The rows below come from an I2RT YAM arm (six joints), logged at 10 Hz.
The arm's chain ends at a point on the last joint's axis. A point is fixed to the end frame.
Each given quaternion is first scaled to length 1.
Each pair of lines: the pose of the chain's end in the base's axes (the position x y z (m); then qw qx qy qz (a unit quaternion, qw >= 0)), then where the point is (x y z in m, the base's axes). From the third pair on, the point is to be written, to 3 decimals.
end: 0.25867 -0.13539 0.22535 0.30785 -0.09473 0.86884 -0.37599
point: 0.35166 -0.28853 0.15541
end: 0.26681 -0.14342 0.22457 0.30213 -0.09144 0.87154 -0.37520
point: 0.35760 -0.29718 0.15311
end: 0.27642 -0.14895 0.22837 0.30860 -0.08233 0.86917 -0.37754
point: 0.367 -0.304 0.159
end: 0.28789 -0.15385 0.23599 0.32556 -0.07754 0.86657 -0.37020
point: 0.382 -0.307 0.167
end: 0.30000 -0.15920 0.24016 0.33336 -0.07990 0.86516 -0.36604
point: 0.397 -0.310 0.171
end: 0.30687 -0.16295 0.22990 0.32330 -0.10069 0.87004 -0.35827
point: 0.406 -0.311 0.157
